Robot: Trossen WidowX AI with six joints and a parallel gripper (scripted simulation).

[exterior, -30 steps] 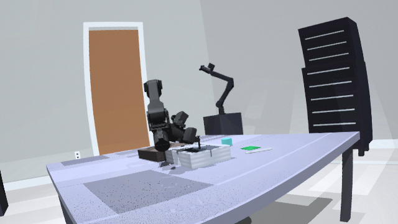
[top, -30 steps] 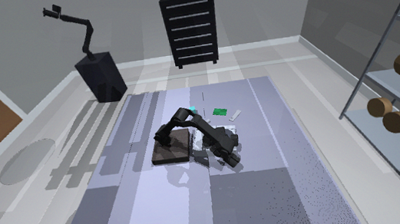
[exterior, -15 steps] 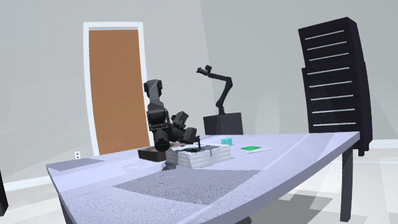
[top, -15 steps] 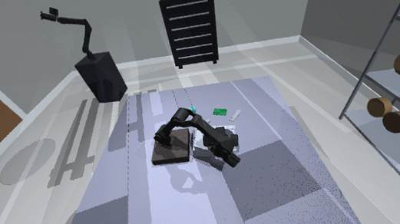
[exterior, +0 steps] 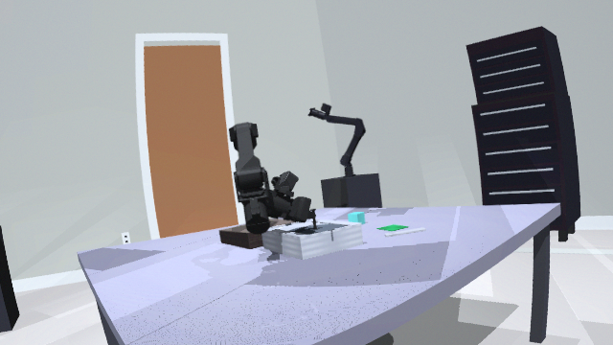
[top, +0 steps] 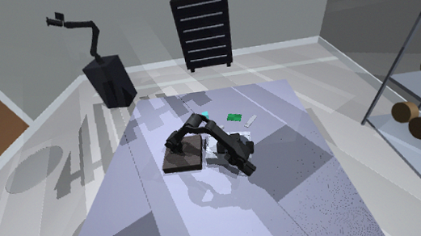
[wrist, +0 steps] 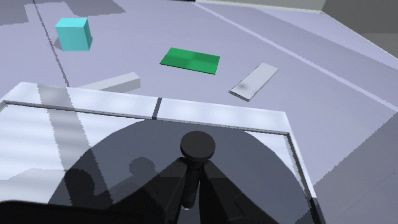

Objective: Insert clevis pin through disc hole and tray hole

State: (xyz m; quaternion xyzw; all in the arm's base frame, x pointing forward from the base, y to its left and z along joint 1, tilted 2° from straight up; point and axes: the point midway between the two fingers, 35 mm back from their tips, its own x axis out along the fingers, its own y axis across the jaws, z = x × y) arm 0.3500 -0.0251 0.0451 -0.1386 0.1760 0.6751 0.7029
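My gripper tip is 1 cm above the clevis pin. Round my gripper tip: disc 4 cm below; pale flat bar 24 cm to the left, 11 cm ahead, 9 cm below; steel tray 5 cm below, 4 cm behind.
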